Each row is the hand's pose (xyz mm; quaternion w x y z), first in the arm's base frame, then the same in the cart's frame.
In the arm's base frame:
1: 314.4 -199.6 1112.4 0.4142 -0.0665 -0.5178 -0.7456
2: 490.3 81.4 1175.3 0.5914 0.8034 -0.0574 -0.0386
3: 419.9 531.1 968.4 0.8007 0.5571 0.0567 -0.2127
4: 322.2 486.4 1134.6 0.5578 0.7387 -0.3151 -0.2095
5: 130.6 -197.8 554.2 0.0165 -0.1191 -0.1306 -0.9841
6: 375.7 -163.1 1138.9 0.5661 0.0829 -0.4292 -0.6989
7: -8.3 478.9 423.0 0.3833 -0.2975 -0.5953 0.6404
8: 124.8 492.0 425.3 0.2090 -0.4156 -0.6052 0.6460
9: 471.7 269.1 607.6 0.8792 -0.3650 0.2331 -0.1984
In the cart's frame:
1: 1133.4 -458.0 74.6 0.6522 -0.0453 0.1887 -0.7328
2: 1354.8 -283.8 260.3 0.0179 0.8950 0.3346 -0.2944
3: 1258.4 -27.6 678.8 0.2830 0.7447 0.5596 -0.2285
4: 1309.0 -218.4 693.4 0.1573 0.7993 0.2187 -0.5371
5: 604.7 -203.3 105.7 0.2736 -0.4523 0.4309 -0.7313
6: 1200.1 -422.7 84.2 0.6381 0.1510 0.3100 -0.6884
7: 571.6 40.3 764.5 0.5834 0.3382 -0.6686 0.3135
8: 660.9 129.9 720.8 0.5250 0.1617 -0.7660 0.3339
9: 965.8 152.0 389.5 0.7691 0.1017 0.5752 0.2592

